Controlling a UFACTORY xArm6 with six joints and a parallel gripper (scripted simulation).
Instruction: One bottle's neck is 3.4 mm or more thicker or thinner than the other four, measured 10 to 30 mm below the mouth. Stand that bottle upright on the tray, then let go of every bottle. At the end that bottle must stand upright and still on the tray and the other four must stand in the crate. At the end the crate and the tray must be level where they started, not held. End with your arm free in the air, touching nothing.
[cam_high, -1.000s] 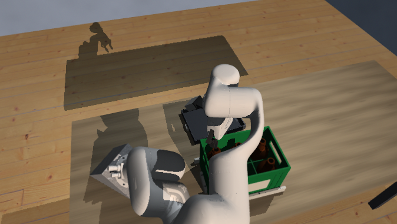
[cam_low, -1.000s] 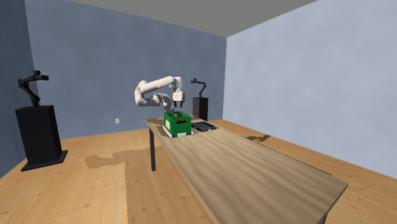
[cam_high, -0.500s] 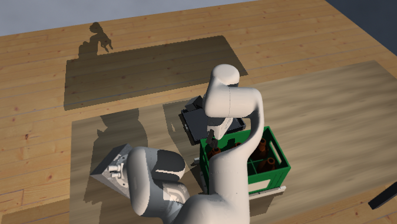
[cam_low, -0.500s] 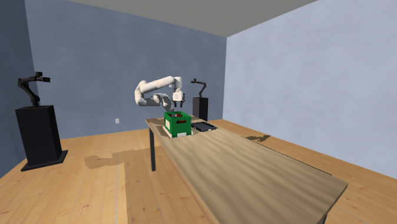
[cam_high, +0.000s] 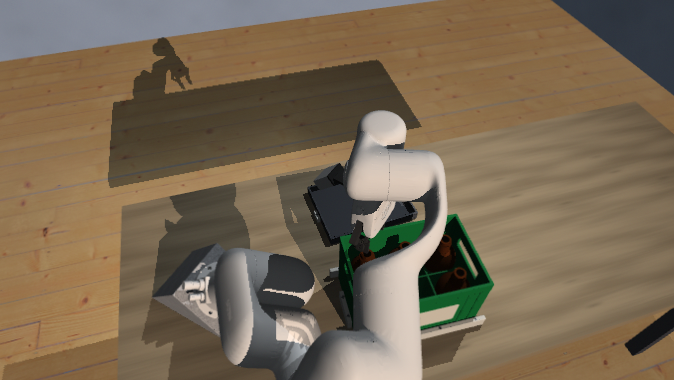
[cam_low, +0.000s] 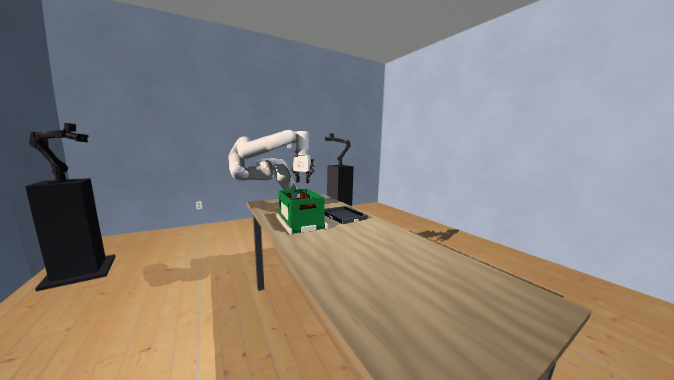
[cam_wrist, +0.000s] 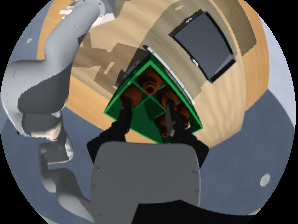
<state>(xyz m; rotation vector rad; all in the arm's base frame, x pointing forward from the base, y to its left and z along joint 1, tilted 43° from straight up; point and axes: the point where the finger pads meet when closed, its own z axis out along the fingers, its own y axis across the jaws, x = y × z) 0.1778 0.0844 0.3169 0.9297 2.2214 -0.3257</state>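
The green crate lies 80 mm ahead of my hand, 60 mm to the right of it and 160 mm below it. The rest, counted from my hand: dark tray (110 mm ahead, 240 mm to the left, 230 mm below).
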